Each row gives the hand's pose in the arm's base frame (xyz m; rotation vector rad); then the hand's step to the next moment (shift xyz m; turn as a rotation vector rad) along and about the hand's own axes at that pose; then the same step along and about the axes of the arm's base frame.
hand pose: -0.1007 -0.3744 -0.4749 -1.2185 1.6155 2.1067
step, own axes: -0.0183 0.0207 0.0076 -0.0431 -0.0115 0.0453
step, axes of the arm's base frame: -0.0047 0.0044 0.0279 0.0128 0.0570 0.0252
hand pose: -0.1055 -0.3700 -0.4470 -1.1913 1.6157 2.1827
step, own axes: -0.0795 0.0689 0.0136 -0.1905 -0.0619 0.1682
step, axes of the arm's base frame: 0.0073 0.0088 0.1055 0.0788 0.2284 0.1003
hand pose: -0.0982 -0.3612 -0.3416 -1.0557 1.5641 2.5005
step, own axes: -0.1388 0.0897 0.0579 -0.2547 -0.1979 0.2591
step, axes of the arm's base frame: 0.0456 0.0471 0.1624 0.1266 0.3904 0.0521
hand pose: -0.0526 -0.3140 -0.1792 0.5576 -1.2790 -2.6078
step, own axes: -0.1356 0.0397 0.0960 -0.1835 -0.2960 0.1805
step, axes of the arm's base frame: 0.0845 0.0888 0.1190 0.0938 0.3708 -0.0872
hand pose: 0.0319 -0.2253 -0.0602 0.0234 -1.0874 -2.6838
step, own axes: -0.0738 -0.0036 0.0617 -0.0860 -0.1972 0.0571
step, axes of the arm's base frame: 0.0642 0.0618 0.0364 0.0341 0.1954 -0.1009
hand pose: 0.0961 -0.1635 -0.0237 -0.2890 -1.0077 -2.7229
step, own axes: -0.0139 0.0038 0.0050 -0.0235 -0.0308 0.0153
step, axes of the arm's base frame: 0.0149 0.0024 0.0025 0.0156 0.0361 -0.0136
